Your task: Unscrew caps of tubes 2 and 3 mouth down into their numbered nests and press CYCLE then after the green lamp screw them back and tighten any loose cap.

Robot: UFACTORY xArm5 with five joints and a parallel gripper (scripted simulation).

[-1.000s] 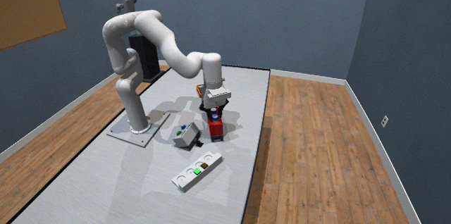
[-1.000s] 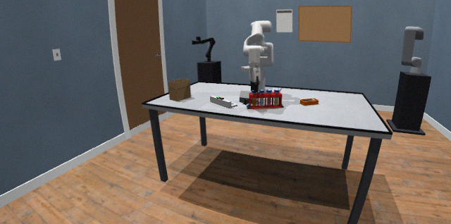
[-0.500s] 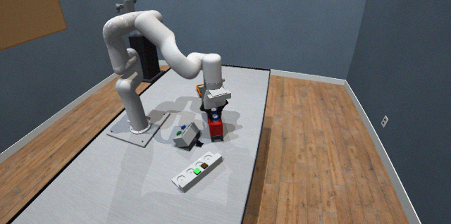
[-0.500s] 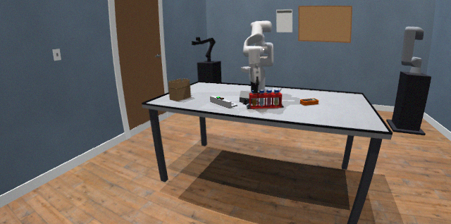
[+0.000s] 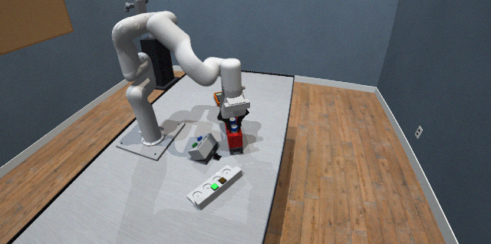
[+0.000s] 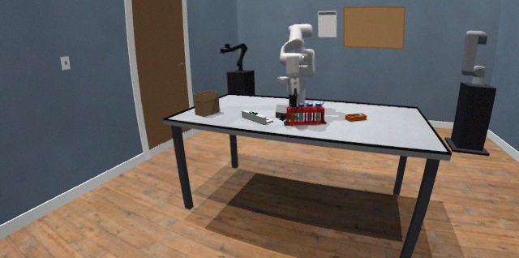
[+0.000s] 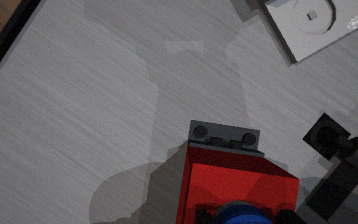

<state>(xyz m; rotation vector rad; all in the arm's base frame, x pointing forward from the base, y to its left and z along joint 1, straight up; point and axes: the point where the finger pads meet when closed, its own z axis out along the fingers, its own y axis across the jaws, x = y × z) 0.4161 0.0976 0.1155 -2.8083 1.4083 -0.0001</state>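
Right now the green key is 140 mm behind my hand, 110 mm to the right of it and 60 mm below it. Also, from my hand: grey key housing (120 mm behind, 90 mm to the right, 80 mm below); blue-rimmed cap (50 mm behind, 90 mm to the left, 10 mm below); blue key (140 mm behind, 60 mm to the right, 60 mm below).
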